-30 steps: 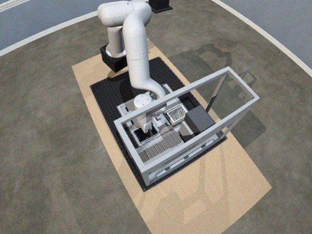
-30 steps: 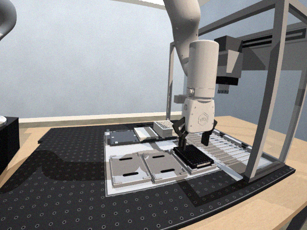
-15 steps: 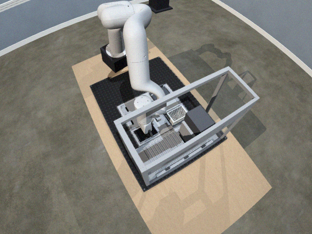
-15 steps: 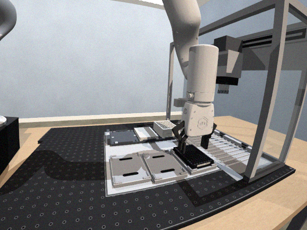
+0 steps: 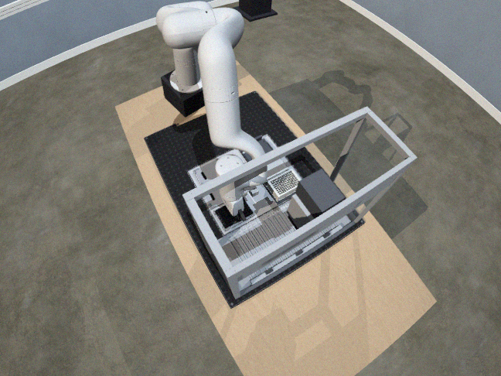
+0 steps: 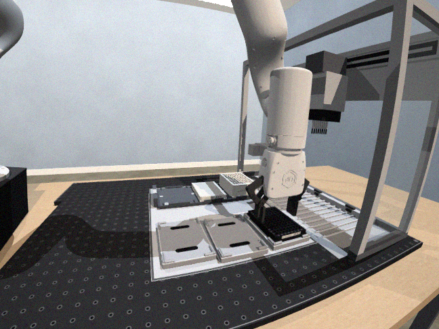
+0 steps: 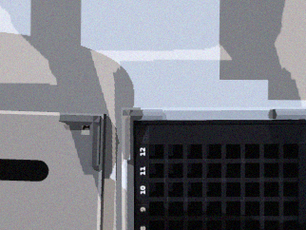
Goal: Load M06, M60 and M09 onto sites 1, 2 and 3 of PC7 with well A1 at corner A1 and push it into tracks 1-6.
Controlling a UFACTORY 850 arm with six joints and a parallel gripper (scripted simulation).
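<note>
Now: the black 96-well plate M06 2 cm below my hand. Also, from my hand: nest S1: 22 cm behind, 2 cm to the left, 4 cm below; then white 96-well plate: 1 cm ahead, 24 cm to the left, 1 cm below; then nest S2: 11 cm behind, 4 cm below.
</note>
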